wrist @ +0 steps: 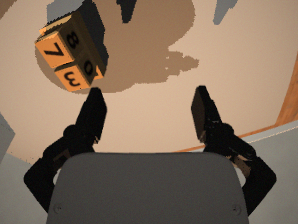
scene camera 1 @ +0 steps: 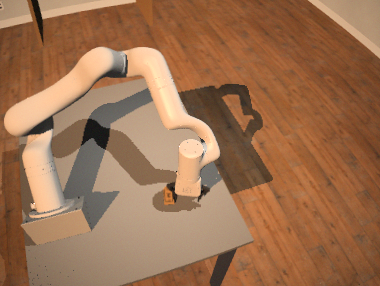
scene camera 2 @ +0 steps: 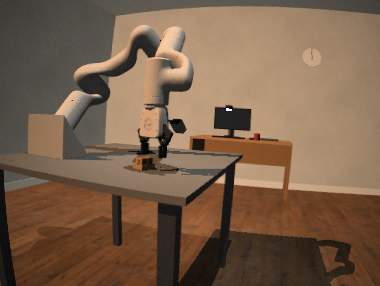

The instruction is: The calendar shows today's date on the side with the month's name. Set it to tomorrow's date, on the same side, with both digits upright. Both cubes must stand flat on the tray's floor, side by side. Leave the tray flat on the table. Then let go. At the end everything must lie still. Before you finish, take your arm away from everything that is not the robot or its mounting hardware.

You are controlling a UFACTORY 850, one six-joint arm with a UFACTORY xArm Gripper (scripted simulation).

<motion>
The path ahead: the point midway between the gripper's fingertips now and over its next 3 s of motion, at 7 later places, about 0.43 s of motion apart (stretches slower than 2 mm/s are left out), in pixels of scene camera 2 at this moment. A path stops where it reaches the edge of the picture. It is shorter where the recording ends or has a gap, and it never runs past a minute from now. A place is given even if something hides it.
My gripper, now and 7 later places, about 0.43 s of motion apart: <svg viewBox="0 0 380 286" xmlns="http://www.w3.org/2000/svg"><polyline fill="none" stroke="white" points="153,156 151,156 150,159 150,158 150,157 144,156 140,155 136,155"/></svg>
</motion>
